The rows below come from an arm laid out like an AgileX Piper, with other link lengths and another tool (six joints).
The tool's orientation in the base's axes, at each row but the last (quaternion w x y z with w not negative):
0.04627 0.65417 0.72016 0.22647
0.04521 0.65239 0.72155 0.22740
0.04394 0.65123 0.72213 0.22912
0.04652 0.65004 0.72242 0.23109
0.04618 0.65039 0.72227 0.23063
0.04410 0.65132 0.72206 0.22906
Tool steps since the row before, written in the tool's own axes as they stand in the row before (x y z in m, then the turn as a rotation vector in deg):
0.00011 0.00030 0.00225 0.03 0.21 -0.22
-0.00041 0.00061 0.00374 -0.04 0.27 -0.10
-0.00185 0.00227 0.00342 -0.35 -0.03 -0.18
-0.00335 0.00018 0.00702 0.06 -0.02 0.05
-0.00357 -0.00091 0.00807 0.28 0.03 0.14
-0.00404 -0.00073 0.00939 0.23 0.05 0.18
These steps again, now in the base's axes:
0.00108 0.00072 -0.00187 0.11 -0.02 0.28
0.00197 0.00064 -0.00320 0.22 -0.05 0.18
0.00360 -0.00074 -0.00260 -0.04 -0.39 0.07
0.00325 -0.00129 -0.00695 -0.01 0.07 -0.04
0.00266 -0.00127 -0.00837 0.04 0.31 -0.05
0.00332 -0.00135 -0.00960 0.08 0.27 -0.09

